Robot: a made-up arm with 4 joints. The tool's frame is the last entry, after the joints. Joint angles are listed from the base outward. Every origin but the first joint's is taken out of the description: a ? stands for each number. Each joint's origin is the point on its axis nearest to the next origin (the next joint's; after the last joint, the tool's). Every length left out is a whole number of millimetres.
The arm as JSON. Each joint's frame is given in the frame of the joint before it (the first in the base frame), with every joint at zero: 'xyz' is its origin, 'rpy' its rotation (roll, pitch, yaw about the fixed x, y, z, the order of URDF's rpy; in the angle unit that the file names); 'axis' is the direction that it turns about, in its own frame. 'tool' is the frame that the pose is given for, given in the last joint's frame.
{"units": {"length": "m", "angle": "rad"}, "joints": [
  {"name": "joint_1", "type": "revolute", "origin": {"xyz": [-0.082, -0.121, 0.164], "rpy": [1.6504, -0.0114, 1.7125]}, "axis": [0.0, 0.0, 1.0]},
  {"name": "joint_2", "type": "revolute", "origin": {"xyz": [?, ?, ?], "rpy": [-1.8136, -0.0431, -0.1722]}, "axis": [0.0, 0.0, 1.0]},
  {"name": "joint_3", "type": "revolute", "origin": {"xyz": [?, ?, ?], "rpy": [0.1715, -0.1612, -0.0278]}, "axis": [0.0, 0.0, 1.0]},
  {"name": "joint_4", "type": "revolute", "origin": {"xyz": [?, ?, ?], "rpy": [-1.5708, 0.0, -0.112]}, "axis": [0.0, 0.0, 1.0]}
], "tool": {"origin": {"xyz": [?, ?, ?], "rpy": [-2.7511, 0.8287, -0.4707]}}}
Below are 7 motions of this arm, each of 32 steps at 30 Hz.
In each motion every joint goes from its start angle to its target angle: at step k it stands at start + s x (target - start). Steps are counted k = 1, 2, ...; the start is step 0. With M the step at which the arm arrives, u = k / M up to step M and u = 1 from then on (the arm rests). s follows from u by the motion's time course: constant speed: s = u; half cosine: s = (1 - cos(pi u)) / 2; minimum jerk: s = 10 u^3 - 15 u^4 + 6 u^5.
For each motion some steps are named. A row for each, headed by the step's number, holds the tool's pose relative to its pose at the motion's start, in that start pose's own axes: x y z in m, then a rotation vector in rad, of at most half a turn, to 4 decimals.
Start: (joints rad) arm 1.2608 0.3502 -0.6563 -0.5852
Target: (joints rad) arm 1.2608 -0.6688 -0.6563 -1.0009
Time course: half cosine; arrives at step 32
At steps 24, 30, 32:
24: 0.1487 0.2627 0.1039 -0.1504 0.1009 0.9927
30: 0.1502 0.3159 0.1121 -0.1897 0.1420 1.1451
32: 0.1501 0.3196 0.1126 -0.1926 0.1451 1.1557

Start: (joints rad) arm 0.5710 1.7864 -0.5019 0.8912
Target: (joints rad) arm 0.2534 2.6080 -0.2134 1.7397
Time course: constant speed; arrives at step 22
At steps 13, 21, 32:
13: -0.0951 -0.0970 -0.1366 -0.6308 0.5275 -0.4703
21: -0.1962 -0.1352 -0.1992 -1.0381 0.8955 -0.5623
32: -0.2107 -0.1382 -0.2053 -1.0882 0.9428 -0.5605

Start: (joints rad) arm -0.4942 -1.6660 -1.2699 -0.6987
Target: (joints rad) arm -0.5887 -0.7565 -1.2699 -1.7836
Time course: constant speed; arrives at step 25
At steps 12, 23, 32:
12: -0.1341 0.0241 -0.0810 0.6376 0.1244 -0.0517
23: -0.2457 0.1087 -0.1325 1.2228 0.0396 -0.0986
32: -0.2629 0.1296 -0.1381 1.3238 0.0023 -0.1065

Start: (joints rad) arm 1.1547 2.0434 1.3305 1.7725
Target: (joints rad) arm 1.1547 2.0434 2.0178 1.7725
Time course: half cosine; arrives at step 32
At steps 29, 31, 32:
29: 0.0131 0.0192 -0.0025 -0.4382 0.3472 0.3738
31: 0.0133 0.0196 -0.0026 -0.4467 0.3539 0.3811
32: 0.0133 0.0197 -0.0027 -0.4478 0.3548 0.3821

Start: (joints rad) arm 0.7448 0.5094 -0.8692 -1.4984
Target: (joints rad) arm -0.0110 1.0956 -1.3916 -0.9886
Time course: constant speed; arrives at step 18
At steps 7, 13, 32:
7: -0.1081 0.1026 -0.0089 -0.3248 -0.0123 -0.4187
13: -0.1651 0.2222 -0.0380 -0.6151 0.0017 -0.7678
32: -0.1810 0.3295 -0.0812 -0.8632 0.0317 -1.0509

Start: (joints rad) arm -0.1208 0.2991 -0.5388 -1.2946
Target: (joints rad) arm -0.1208 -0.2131 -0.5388 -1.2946
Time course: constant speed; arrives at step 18
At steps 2, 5, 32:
2: 0.0194 0.0104 0.0052 -0.0268 0.0298 0.0404
5: 0.0479 0.0276 0.0114 -0.0670 0.0744 0.1011
32: 0.1587 0.1225 0.0150 -0.2413 0.2678 0.3639

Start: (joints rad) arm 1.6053 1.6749 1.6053 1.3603
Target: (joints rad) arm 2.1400 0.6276 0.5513 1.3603
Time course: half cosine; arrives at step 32
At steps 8, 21, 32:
8: -0.0838 0.0001 0.0024 0.0712 -0.2971 -0.1170
21: -0.3629 0.0661 -0.1309 0.3147 -1.5649 -0.2933
32: -0.4248 0.0995 -0.2428 0.4313 -2.1352 -0.1764

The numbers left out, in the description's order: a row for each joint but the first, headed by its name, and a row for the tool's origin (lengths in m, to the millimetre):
joint_2: -0.006 -0.094 0.0
joint_3: 0.191 -0.313 0.0
joint_4: -0.003 -0.021 0.0
tool: -0.013 0.031 0.0

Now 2 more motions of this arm.
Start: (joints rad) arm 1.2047 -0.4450 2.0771 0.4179
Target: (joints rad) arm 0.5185 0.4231 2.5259 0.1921
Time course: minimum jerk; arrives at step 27
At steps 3, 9, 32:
3: 0.0033 -0.0007 0.0021 0.0097 0.0130 -0.0098
9: 0.0607 -0.0246 0.0332 0.1928 0.2325 -0.1683
32: 0.2117 -0.2708 -0.0007 1.1723 1.0399 -0.5505

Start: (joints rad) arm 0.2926 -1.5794 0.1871 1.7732
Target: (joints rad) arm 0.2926 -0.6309 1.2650 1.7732
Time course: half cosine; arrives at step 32
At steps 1, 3, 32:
1: 0.0001 0.0005 -0.0007 -0.0033 0.0027 0.0022
3: 0.0008 0.0047 -0.0064 -0.0297 0.0243 0.0200
32: -0.1013 0.0893 -0.3521 -1.2919 1.2191 0.9432

